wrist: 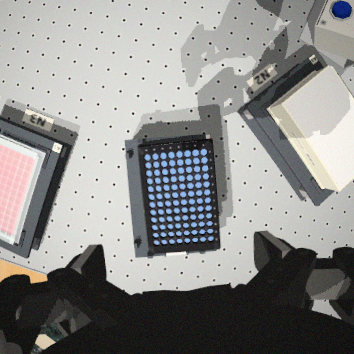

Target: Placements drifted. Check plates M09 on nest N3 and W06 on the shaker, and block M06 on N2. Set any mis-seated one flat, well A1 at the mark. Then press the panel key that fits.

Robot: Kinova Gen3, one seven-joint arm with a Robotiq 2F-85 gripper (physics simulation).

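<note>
A clear-rimmed plate with pink wells [16, 192] lies in the nest marked N3 [31, 220] at the left and is cut off by the view's edge. A black plate with blue wells [180, 197] stands on a dark grey base [133, 200] in the middle, whose left strip shows; I take it for the shaker. A thick cream block [320, 120] is on the nest marked N2 [280, 155] at the right, its left side face showing. Whether each sits flat is hard to tell from above. My gripper [179, 254] is open and empty, its fingertips on either side of the black plate's near end.
A light panel box [332, 42] with a blue key [342, 9] is at the top right, partly out of view. Small corner tags show on N3 and N2. The perforated board [110, 60] lies beneath; a wooden edge [17, 271] shows at the lower left. Shadows fall near N2.
</note>
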